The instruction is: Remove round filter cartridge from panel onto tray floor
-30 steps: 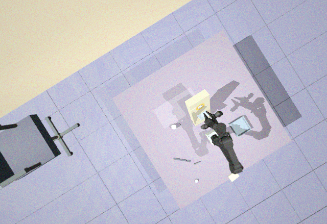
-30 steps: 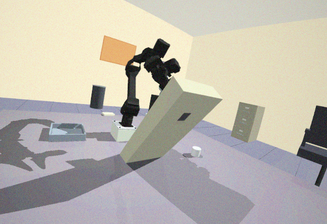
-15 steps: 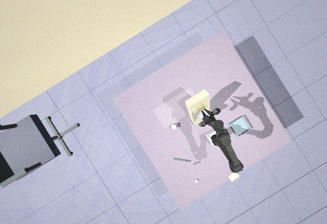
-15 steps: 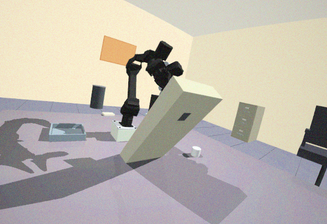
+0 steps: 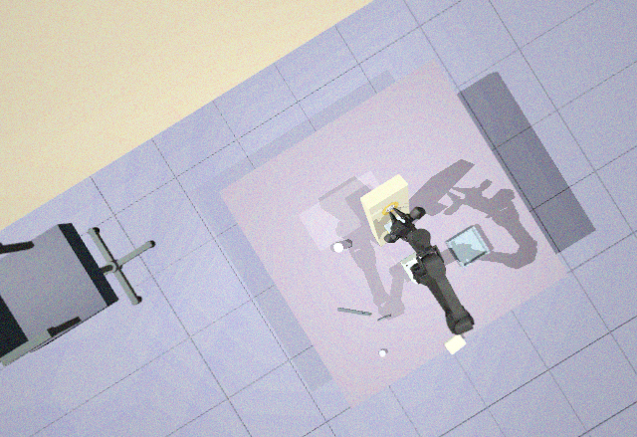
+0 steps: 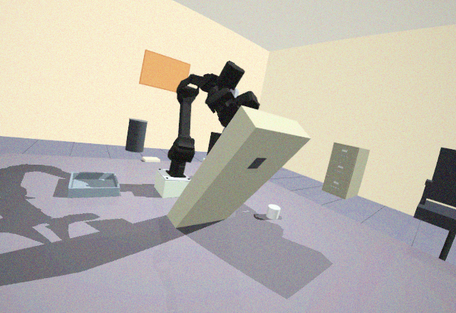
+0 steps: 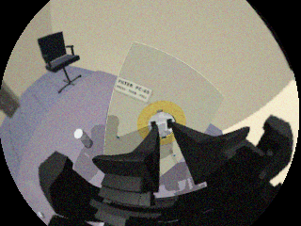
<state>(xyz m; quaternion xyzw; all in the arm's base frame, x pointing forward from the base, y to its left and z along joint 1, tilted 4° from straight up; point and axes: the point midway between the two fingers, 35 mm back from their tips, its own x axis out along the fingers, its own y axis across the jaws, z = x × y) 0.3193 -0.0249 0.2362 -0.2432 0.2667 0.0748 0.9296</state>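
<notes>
Right now the grey-white filter cartridge is 2 cm below my gripper tip and 2 cm ahead of it. From my gripper tip the other things lie so: white block 80 cm behind, 27 cm below, 6 cm to the left; cream service panel 9 cm below, 3 cm behind; pale blue tray 42 cm behind, 27 cm to the right, 27 cm below.
</notes>
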